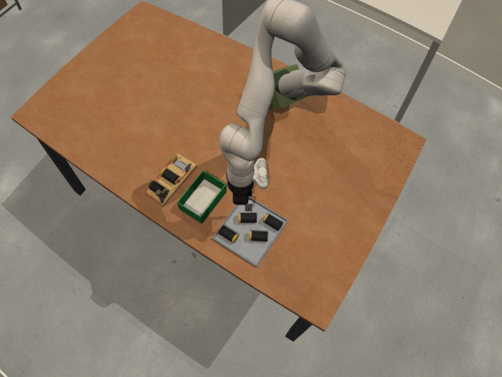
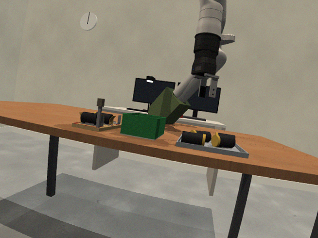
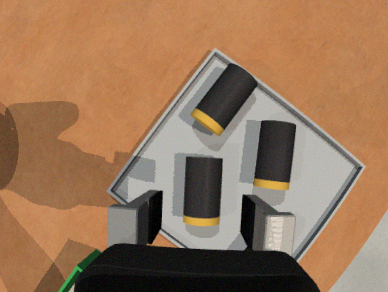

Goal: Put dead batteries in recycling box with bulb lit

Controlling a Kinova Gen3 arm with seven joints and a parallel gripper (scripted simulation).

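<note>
The grey tray is 20 mm ahead of my hand, 30 mm to the left of it and 160 mm below it. From my hand the other things lie so: green recycling box: 40 mm ahead, 170 mm to the right, 140 mm below.
</note>
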